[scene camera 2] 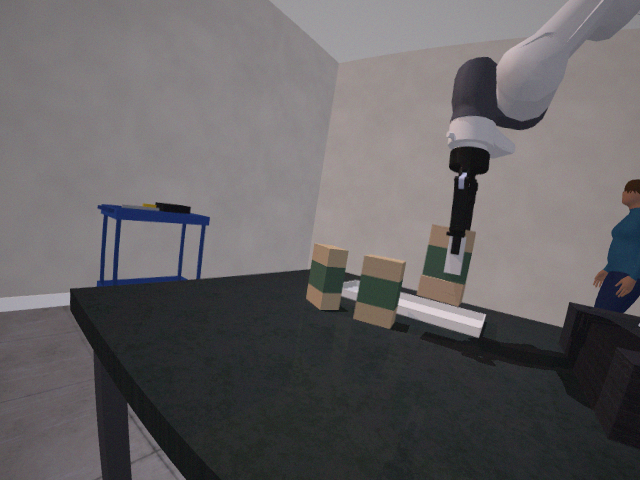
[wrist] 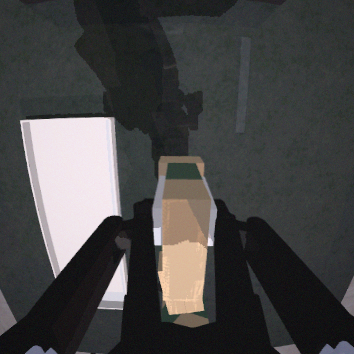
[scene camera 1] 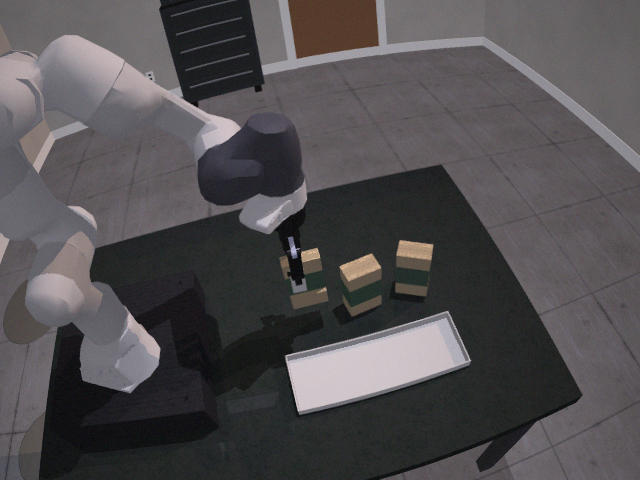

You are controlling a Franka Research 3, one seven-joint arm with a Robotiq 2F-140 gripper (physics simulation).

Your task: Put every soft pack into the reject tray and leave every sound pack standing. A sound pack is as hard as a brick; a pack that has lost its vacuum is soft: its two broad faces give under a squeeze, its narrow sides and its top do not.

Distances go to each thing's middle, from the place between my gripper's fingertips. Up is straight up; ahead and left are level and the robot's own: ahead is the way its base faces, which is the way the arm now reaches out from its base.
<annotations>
The white reject tray (scene camera 1: 341, 373) is 16 cm ahead of my hand, 15 cm to the right of it and 13 cm below it.
</annotations>
